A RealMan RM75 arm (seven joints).
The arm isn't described. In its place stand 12 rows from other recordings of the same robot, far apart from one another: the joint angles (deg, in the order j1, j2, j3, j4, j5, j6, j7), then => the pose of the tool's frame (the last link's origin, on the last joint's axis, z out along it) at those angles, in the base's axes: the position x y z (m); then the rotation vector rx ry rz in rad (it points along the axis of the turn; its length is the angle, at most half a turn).
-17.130 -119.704 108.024 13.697 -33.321 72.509 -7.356 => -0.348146, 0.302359, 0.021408, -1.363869, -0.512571, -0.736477
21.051 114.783 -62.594 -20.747 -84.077 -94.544 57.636 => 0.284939, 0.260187, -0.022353, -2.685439, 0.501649, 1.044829
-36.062 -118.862 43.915 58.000 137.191 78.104 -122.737 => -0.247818, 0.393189, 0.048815, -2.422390, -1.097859, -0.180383
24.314 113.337 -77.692 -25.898 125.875 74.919 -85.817 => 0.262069, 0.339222, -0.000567, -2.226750, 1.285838, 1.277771
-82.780 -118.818 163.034 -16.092 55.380 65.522 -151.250 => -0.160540, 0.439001, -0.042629, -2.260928, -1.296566, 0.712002
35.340 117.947 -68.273 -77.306 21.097 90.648 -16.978 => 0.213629, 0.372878, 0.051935, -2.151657, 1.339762, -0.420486
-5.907 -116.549 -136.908 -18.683 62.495 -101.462 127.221 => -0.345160, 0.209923, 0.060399, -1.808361, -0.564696, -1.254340
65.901 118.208 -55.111 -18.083 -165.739 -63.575 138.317 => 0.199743, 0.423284, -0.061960, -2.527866, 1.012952, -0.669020
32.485 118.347 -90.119 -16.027 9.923 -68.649 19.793 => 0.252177, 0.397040, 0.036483, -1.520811, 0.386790, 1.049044
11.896 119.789 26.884 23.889 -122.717 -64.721 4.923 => 0.316124, 0.246995, -0.087770, -1.770969, 0.736840, 0.737116
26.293 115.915 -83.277 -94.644 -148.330 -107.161 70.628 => 0.188234, 0.297886, 0.037589, 2.735992, 0.983814, 0.849688
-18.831 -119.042 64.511 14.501 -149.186 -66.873 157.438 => -0.347692, 0.318088, 0.017774, -1.688993, -0.487472, -0.700816
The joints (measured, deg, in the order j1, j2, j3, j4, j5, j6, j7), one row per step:
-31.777, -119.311, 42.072, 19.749, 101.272, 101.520, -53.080
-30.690, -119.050, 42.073, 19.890, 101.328, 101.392, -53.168
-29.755, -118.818, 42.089, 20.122, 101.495, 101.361, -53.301
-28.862, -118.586, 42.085, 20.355, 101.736, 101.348, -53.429
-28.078, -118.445, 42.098, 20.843, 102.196, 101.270, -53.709
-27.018, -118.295, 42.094, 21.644, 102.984, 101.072, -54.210
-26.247, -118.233, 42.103, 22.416, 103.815, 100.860, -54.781
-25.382, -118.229, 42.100, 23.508, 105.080, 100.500, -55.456
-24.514, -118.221, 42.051, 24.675, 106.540, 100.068, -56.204
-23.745, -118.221, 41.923, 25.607, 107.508, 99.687, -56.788
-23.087, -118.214, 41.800, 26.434, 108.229, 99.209, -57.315
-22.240, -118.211, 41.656, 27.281, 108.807, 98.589, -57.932
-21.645, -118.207, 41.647, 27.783, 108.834, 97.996, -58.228
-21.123, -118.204, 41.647, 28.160, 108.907, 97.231, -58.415
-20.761, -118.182, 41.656, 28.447, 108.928, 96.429, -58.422
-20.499, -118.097, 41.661, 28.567, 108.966, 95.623, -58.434
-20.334, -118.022, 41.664, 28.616, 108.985, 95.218, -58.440
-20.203, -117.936, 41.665, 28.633, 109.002, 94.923, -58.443
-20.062, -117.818, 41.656, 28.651, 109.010, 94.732, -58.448
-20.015, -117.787, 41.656, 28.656, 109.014, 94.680, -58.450
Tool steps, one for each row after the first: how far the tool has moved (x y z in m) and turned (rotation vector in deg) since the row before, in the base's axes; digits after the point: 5 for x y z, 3 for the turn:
-0.00669, -0.00332, 0.00170, 0.179, 0.392, 1.132
-0.00568, -0.00309, 0.00164, 0.057, 0.422, 0.861
-0.00548, -0.00314, 0.00158, 0.010, 0.454, 0.798
-0.00472, -0.00268, 0.00120, -0.127, 0.661, 0.631
-0.00643, -0.00360, 0.00143, -0.260, 1.064, 0.899
-0.00474, -0.00271, 0.00075, -0.405, 0.999, 0.685
-0.00551, -0.00308, 0.00045, -0.548, 1.471, 0.701
-0.00590, -0.00313, 0.00049, -0.616, 1.664, 0.775
-0.00495, -0.00243, 0.00087, -0.245, 1.198, 0.802
-0.00441, -0.00160, 0.00099, -0.039, 1.072, 0.814
-0.00535, -0.00205, 0.00124, 0.117, 1.054, 1.183
-0.00357, -0.00092, 0.00095, 0.395, 0.620, 0.874
-0.00365, -0.00066, 0.00048, 0.422, 0.725, 0.878
-0.00306, 0.00010, 0.00044, 0.522, 0.740, 0.651
-0.00299, 0.00031, 0.00043, 0.439, 0.713, 0.655
-0.00180, -0.00001, 0.00041, 0.225, 0.382, 0.368
-0.00151, -0.00007, 0.00046, 0.163, 0.299, 0.289
-0.00149, -0.00022, 0.00075, 0.140, 0.251, 0.247
-0.00044, -0.00011, 0.00019, 0.034, 0.069, 0.075

